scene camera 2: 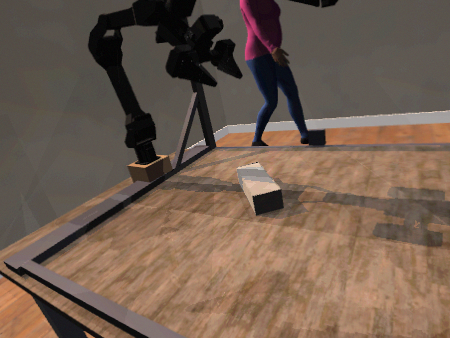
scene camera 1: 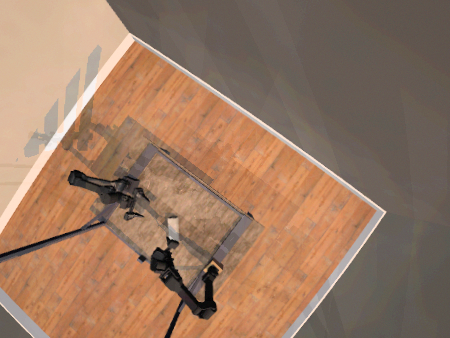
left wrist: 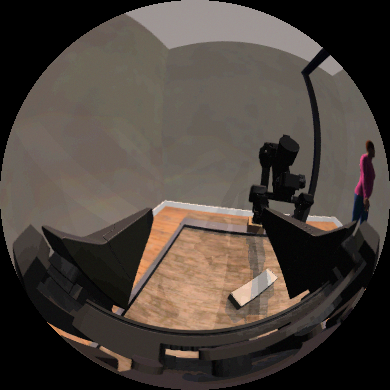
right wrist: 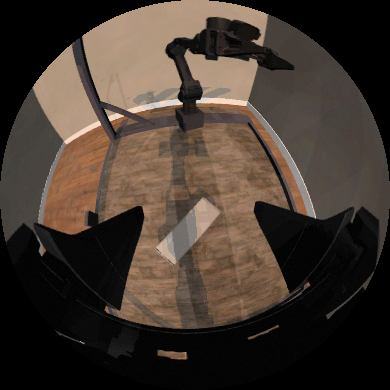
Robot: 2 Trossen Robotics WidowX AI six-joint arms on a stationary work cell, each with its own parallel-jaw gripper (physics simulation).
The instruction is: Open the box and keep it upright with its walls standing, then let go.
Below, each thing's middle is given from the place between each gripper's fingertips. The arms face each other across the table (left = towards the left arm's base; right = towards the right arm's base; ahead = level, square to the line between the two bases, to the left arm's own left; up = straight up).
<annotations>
Right now the tan base block (scene camera 2: 147, 173) is 58 cm to the right of my left hand, 36 cm below it and 13 cm behind it.
Now: right hand 40 cm to the left of the tan base block and 24 cm above it.
</annotations>
